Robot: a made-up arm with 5 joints. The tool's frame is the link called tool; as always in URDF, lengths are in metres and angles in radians.
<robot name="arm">
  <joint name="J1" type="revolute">
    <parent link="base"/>
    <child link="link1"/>
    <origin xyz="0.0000 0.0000 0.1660" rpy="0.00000 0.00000 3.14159"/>
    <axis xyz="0 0 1"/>
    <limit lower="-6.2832" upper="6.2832"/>
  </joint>
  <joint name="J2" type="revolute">
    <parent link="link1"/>
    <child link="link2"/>
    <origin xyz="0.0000 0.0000 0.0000" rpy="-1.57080 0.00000 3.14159"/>
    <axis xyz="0 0 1"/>
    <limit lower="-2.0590" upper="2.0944"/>
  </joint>
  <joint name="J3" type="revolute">
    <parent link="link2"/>
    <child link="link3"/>
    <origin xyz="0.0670 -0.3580 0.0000" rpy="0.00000 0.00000 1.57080"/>
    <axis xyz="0 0 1"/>
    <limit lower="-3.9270" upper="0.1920"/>
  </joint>
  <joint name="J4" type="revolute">
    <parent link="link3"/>
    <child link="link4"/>
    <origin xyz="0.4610 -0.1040 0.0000"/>
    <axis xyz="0 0 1"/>
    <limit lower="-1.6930" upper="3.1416"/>
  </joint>
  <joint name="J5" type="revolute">
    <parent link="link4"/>
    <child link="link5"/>
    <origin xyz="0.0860 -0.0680 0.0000" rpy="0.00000 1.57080 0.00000"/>
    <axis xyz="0 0 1"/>
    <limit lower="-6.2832" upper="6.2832"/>
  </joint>
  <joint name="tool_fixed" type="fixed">
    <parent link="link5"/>
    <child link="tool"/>
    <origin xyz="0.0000 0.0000 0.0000" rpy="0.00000 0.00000 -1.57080"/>
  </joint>
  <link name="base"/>
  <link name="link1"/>
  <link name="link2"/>
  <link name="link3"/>
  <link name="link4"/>
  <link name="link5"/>
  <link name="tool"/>
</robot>
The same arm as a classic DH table. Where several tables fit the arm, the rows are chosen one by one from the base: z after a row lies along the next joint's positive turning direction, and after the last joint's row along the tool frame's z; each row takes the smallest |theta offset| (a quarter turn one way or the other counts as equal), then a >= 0, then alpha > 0; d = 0 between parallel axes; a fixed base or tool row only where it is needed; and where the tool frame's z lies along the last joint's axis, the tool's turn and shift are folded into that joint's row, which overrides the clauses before.
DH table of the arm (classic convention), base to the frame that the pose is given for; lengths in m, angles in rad. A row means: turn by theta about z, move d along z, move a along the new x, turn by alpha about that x. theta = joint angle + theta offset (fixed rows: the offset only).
J1: theta_offset 0  d 0.166  a 0  alpha -1.5708
J2: theta_offset -1.3858  d 0  a 0.3642  alpha 0
J3: theta_offset -0.4069  d 0  a -0.4726  alpha 0
J4: theta_offset -1.3489  d 0  a -0.068  alpha 1.5708
J5: theta_offset -3.1416  d 0.086  a 0  alpha 0
Joint limits (rad, base to tool): -6.2832..6.2832 -2.059..2.0944 -3.927..0.192 -1.693..3.1416 -6.2832..6.2832

